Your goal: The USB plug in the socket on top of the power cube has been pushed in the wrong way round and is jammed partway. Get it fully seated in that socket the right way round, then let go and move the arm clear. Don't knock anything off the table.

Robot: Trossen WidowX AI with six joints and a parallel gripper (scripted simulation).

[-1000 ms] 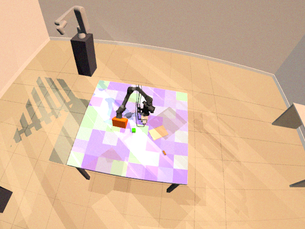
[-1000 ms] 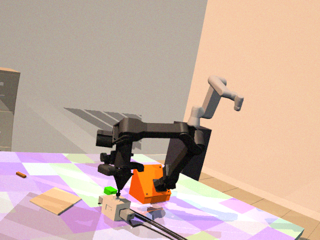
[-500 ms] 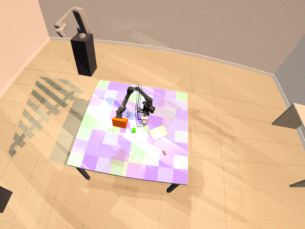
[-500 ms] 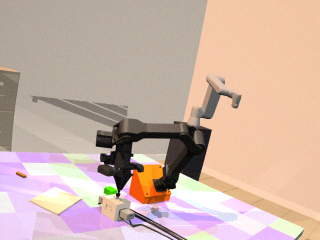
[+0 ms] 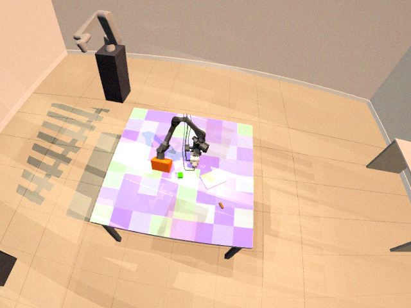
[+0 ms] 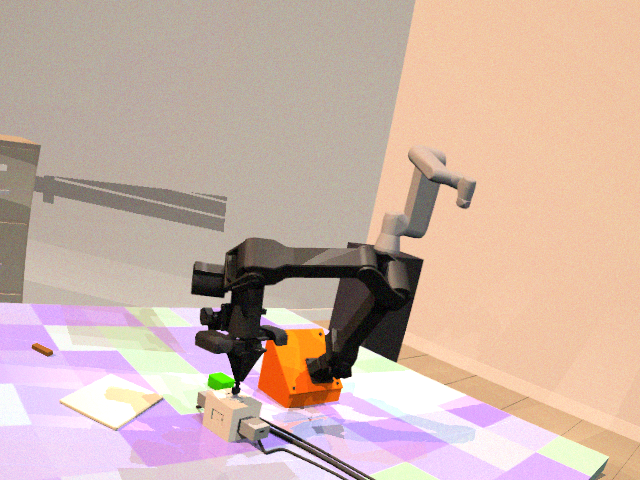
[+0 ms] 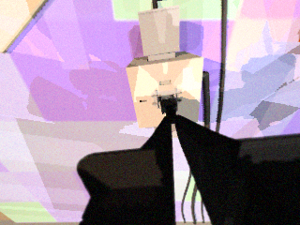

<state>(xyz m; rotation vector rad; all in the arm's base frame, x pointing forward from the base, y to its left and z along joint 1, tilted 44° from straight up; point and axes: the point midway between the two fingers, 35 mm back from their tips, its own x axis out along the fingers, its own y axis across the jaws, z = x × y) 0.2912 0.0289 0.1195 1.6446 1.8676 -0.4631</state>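
The dark USB plug lies 20 mm below my gripper tip. Round my gripper tip: small green block (80 mm behind, 190 mm to the right, 100 mm below); then flat tan board (200 mm ahead, 140 mm to the right, 110 mm below); then socket (40 mm below).
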